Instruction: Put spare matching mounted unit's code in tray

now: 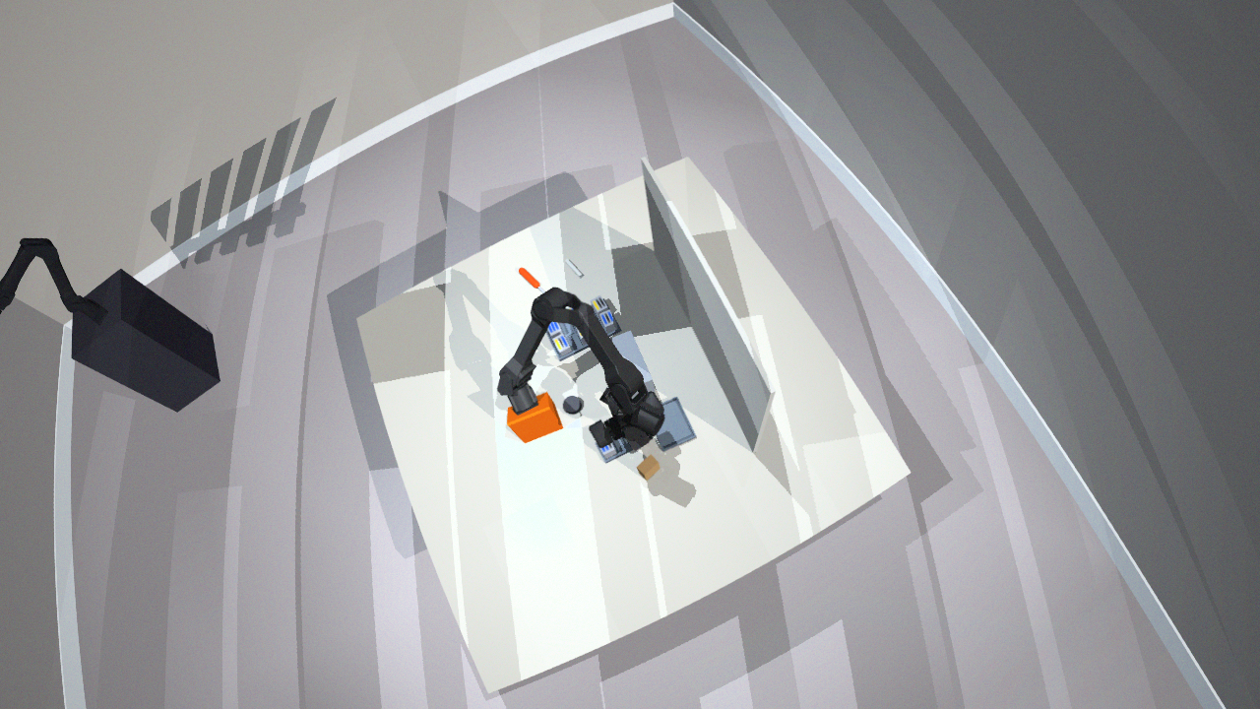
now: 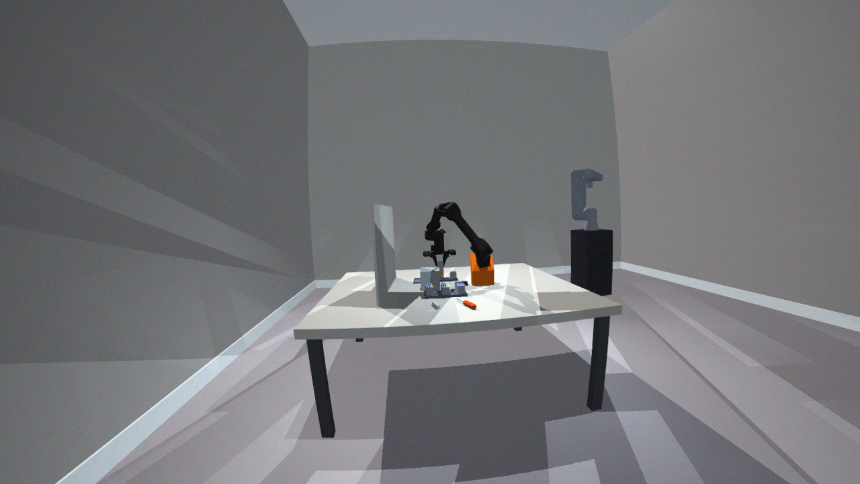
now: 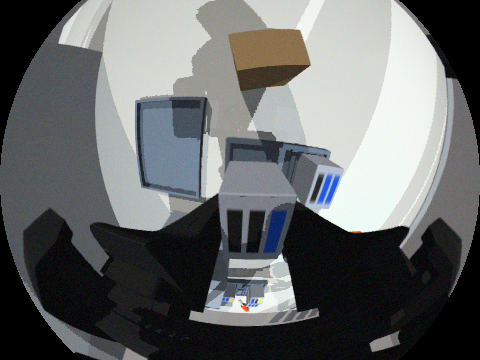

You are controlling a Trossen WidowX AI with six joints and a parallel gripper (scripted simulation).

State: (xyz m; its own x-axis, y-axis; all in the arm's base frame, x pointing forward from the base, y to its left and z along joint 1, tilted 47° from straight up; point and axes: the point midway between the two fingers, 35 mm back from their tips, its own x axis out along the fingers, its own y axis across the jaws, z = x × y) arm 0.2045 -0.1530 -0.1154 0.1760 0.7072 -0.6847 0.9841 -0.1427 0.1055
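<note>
My gripper tip is now 110 mm short of the tray, 20 mm to the left of it and 70 mm above it. Round my gripper tip: cardboard box: 10 mm behind, 100 mm to the right, 40 mm below; then grey spare unit: 20 mm above; then flat dark holder: 40 mm behind, 70 mm below.
</note>
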